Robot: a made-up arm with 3 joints. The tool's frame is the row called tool.
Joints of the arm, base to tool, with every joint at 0 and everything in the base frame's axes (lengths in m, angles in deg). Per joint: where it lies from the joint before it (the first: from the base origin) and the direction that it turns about. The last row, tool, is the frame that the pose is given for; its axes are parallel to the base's.
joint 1: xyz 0 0 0.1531 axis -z
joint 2: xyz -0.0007 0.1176 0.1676 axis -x
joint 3: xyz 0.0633 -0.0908 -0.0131 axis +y
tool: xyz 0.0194 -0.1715 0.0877
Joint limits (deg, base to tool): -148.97..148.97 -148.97..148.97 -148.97..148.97
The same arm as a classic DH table. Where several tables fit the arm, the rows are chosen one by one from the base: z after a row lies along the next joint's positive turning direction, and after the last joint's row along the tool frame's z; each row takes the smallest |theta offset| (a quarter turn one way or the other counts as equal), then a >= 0, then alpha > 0; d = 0 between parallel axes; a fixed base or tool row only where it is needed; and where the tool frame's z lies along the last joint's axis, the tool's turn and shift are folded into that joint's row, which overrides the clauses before.
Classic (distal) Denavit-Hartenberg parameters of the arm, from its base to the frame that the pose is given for. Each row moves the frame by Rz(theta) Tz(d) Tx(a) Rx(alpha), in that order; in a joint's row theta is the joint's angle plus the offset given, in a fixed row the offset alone. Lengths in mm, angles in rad.
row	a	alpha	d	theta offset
base (fixed)	0.0	3.1416	0.0	0.0000
joint 1	117.6	1.5708	-320.7	-1.5708
joint 2	13.1	1.5708	-62.6	1.5708
joint 3	19.4	1.5708	-262.3	-1.5708
tool (fixed)	0.0	0.0000	87.7	0.0000
Joint limits (rad, base to tool): -2.6000..2.6000 -2.6000..2.6000 -2.6000..2.6000

